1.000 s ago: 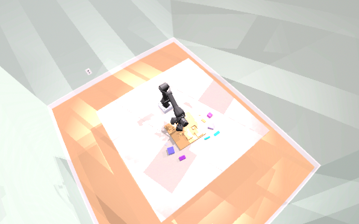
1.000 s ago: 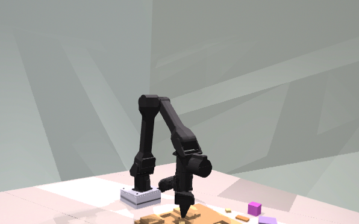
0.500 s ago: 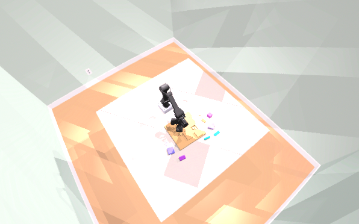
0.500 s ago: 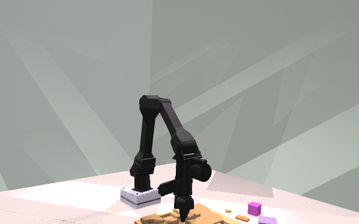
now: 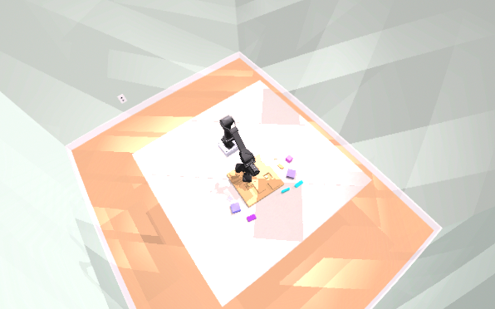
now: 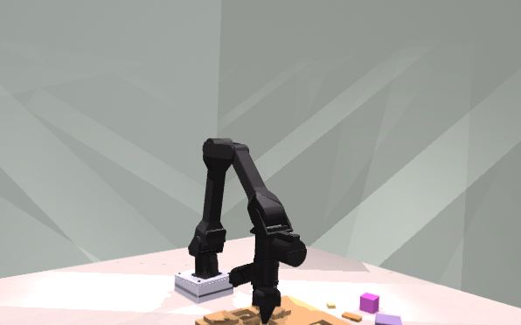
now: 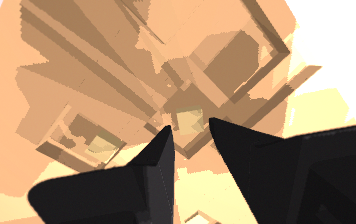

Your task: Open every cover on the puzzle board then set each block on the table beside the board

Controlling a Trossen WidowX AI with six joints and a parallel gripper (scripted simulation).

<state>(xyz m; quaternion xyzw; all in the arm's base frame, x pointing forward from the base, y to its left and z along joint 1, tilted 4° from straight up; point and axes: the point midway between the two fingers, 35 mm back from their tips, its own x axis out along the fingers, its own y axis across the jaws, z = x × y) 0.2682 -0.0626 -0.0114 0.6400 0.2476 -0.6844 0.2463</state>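
The puzzle board is 50 mm ahead of my gripper tip and 10 mm below it. Also, from my gripper tip: blue-violet block (230 mm to the right, 110 mm ahead, 10 mm below); lilac block (220 mm to the left, 210 mm ahead, 10 mm below); small orange piece (220 mm to the left, 110 mm ahead, 20 mm below).
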